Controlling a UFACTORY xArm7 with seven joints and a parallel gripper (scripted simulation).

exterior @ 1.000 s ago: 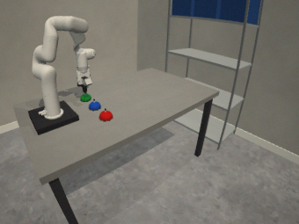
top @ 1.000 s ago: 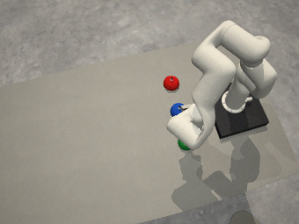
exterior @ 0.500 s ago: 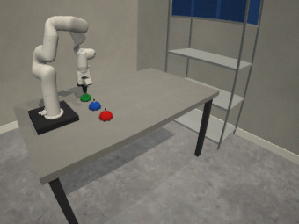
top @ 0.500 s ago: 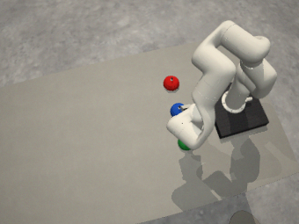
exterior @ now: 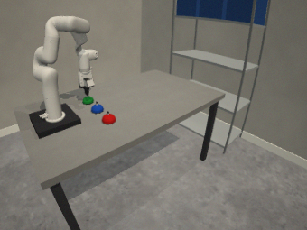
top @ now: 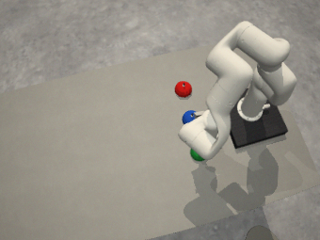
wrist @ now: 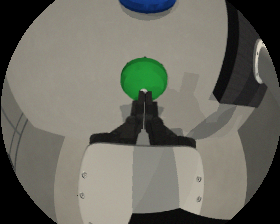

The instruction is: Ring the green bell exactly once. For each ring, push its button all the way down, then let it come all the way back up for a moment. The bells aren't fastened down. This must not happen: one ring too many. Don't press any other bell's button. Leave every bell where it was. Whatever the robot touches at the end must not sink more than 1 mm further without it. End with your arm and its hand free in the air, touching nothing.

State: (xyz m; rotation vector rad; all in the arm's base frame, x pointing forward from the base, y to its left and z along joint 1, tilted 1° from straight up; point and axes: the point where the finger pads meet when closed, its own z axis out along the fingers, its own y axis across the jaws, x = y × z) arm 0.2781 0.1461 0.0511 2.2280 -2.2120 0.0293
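My hand is 5 cm above the green bell. Also, from my hand: blue bell (16 cm to the right, 4 cm below); then red bell (32 cm to the right, 4 cm below).
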